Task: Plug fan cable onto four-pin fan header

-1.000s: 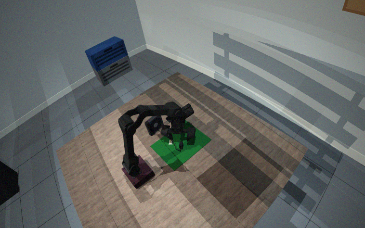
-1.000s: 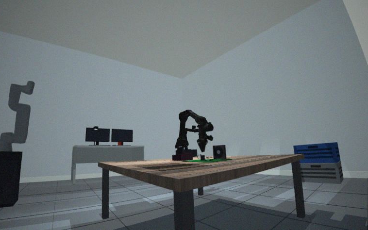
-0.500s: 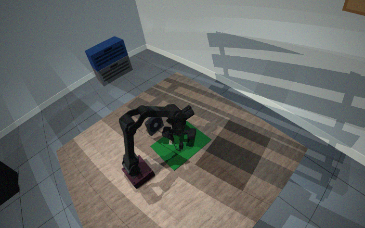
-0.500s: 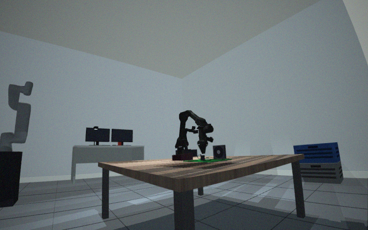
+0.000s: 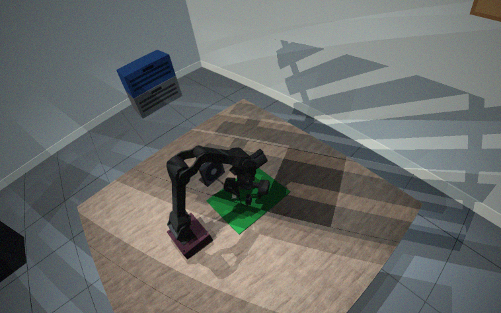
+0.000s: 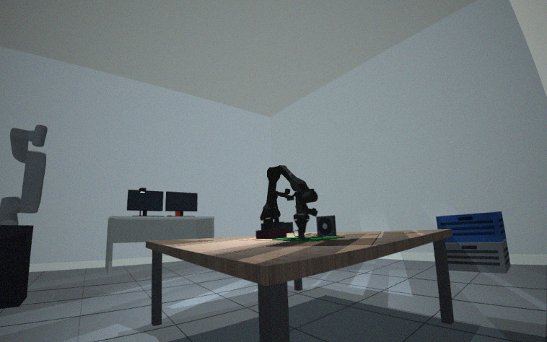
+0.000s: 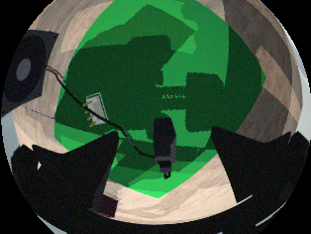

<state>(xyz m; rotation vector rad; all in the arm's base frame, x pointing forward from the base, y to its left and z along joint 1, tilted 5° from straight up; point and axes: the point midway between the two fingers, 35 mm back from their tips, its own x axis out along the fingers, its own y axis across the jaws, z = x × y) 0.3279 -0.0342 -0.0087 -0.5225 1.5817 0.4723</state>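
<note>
The black plug is 1 cm behind my gripper tip and 1 cm below it. Also, from my gripper tip: black fan 3 cm behind, 22 cm to the left, 3 cm above; green board 1 cm ahead, 2 cm to the left, 4 cm below.
</note>
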